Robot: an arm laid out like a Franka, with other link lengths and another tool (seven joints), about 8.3 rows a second.
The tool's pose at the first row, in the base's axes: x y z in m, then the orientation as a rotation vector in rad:
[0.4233, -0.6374, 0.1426, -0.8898, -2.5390, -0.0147]
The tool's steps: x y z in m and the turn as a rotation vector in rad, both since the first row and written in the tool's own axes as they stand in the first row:
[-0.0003, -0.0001, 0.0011, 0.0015, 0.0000, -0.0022]
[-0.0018, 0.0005, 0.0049, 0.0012, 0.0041, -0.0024]
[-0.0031, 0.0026, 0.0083, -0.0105, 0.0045, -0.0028]
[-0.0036, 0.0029, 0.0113, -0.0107, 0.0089, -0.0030]
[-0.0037, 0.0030, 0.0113, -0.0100, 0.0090, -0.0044]
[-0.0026, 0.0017, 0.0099, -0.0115, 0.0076, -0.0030]
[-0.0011, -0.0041, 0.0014, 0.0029, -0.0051, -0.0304]
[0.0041, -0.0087, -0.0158, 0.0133, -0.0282, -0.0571]
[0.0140, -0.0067, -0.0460, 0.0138, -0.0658, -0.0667]
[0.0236, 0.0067, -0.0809, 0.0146, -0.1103, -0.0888]
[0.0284, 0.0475, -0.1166, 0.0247, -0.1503, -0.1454]
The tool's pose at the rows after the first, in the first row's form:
[0.4230, -0.6375, 0.1415, -0.8864, -2.5397, -0.0135]
[0.4228, -0.6373, 0.1374, -0.8854, -2.5360, -0.0157]
[0.4236, -0.6359, 0.1335, -0.8893, -2.5382, -0.0309]
[0.4229, -0.6355, 0.1305, -0.8881, -2.5343, -0.0331]
[0.4230, -0.6355, 0.1305, -0.8860, -2.5347, -0.0327]
[0.4221, -0.6361, 0.1324, -0.8887, -2.5357, -0.0336]
[0.4210, -0.6411, 0.1414, -0.8511, -2.5565, -0.0182]
[0.4217, -0.6443, 0.1597, -0.8177, -2.5870, -0.0029]
[0.4284, -0.6415, 0.1907, -0.8126, -2.6258, 0.0117]
[0.4440, -0.6306, 0.2243, -0.7919, -2.6759, 0.0262]
[0.4795, -0.6010, 0.2529, -0.7196, -2.7328, 0.0400]

